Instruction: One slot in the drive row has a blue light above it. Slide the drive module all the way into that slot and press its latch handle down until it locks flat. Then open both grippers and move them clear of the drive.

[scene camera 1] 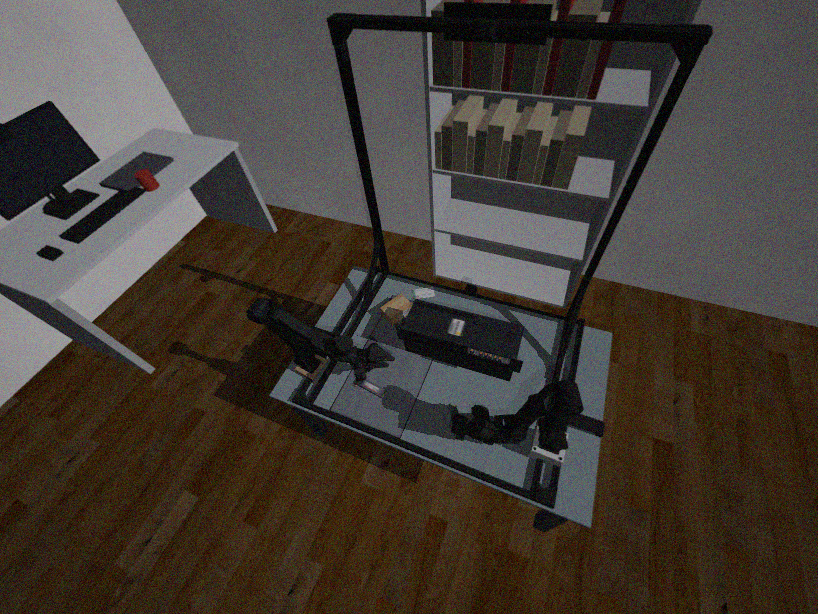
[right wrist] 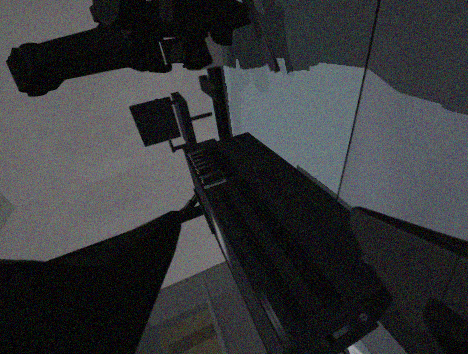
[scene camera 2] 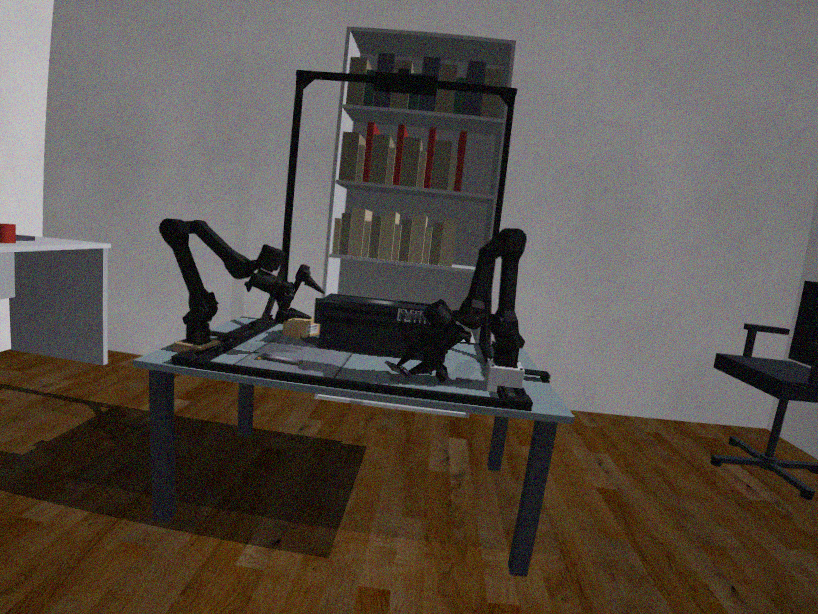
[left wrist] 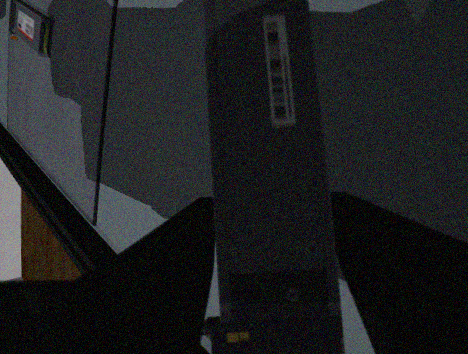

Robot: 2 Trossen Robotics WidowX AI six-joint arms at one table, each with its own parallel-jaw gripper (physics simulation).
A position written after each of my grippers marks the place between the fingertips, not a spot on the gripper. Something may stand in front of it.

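Note:
My left gripper (scene camera 2: 401, 370), (left wrist: 271, 208) is visible. My right gripper (scene camera 2: 317, 305), (scene camera 1: 391, 362), (right wrist: 264, 217) is open and holds nothing.

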